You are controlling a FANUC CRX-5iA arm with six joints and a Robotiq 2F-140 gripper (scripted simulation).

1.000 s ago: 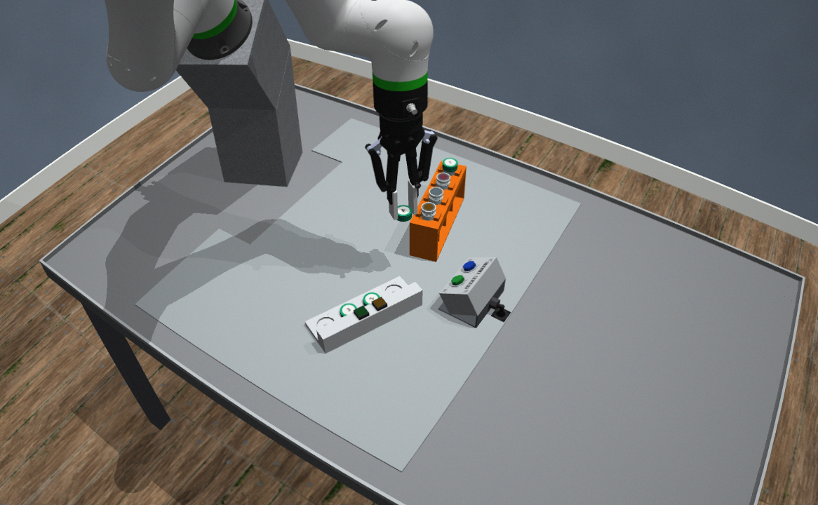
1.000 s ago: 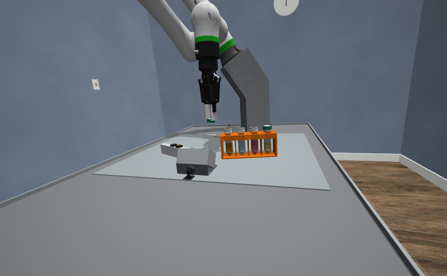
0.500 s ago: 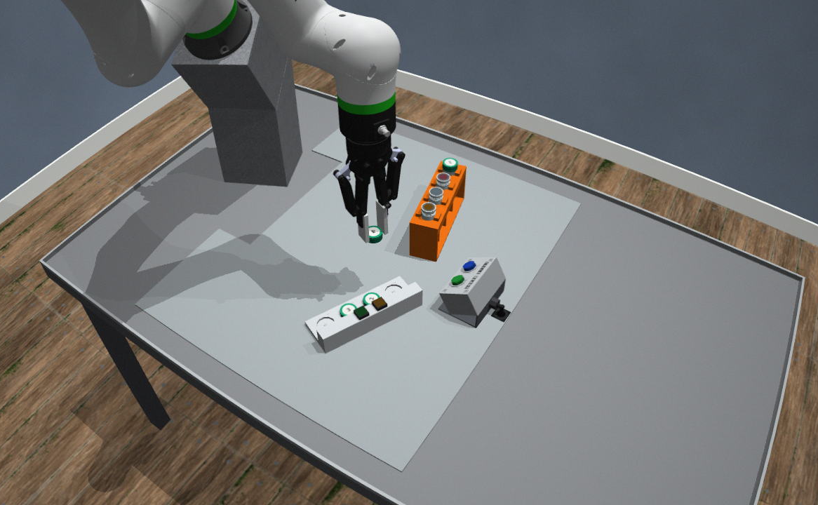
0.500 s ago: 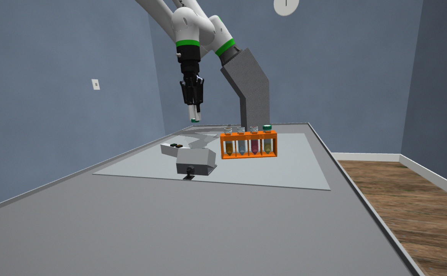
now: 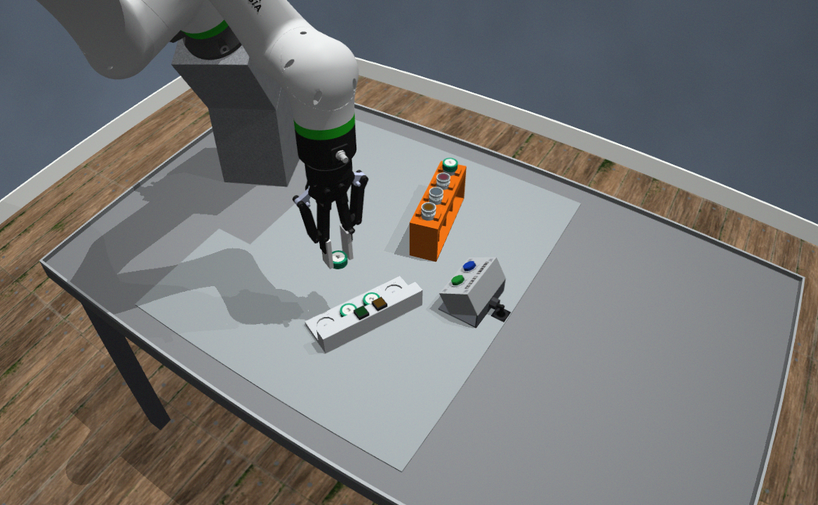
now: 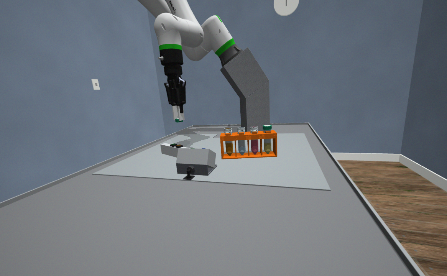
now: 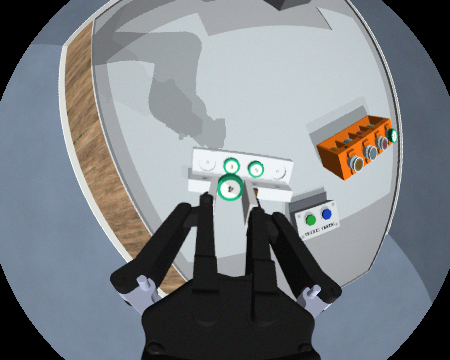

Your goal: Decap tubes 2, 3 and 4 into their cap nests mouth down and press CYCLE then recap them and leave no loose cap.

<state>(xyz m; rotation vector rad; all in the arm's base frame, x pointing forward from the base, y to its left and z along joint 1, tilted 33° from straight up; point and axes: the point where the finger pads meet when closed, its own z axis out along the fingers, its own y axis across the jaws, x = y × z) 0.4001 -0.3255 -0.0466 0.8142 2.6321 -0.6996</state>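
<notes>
Now: hand 210 mm short of the blue key, 150 mm to the right of it and 120 mm above it. Round my hand: grey key box 220 mm ahead, 120 mm to the left, 130 mm below; then tube 90 mm ahead, 230 mm to the left, 140 mm below; then green key 200 mm ahead, 100 mm to the left, 120 mm below.
</notes>
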